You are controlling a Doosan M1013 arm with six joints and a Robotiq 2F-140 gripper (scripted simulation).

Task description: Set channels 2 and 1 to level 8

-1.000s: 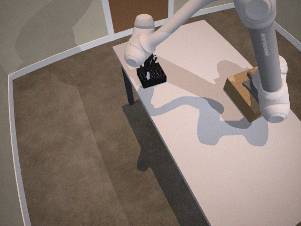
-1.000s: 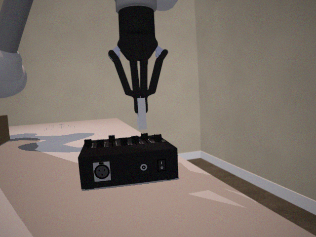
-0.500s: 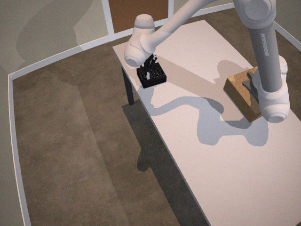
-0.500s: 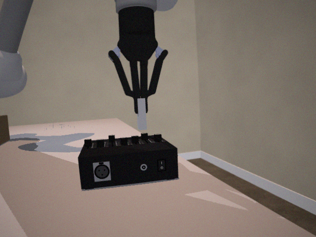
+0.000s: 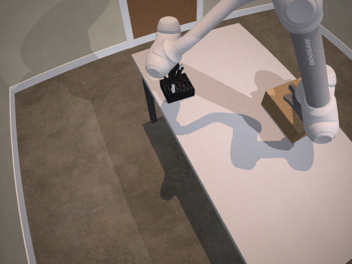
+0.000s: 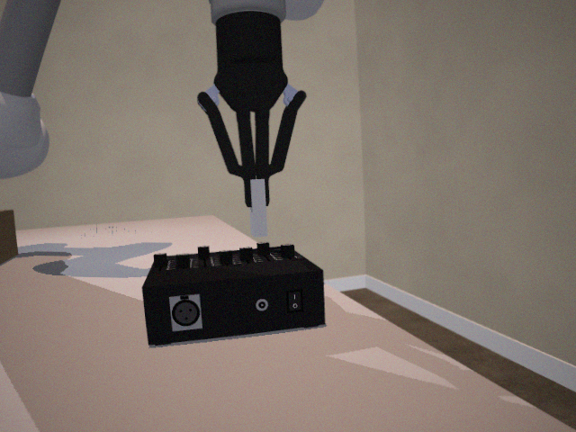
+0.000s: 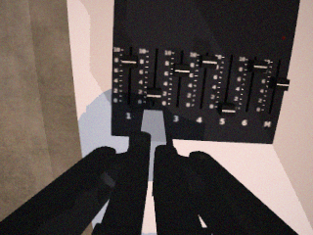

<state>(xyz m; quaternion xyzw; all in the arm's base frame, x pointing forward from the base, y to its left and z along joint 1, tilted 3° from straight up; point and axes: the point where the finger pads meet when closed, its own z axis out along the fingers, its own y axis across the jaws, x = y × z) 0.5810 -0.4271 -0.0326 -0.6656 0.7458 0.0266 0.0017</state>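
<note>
My hand is 40 mm above the channel 2 fader cap and 20 mm to the left of it. Round my hand: channel 1 fader cap: 50 mm to the right, 40 mm below, 20 mm ahead; channel 5 fader cap: 70 mm behind, 40 mm below, 10 mm to the right.
</note>
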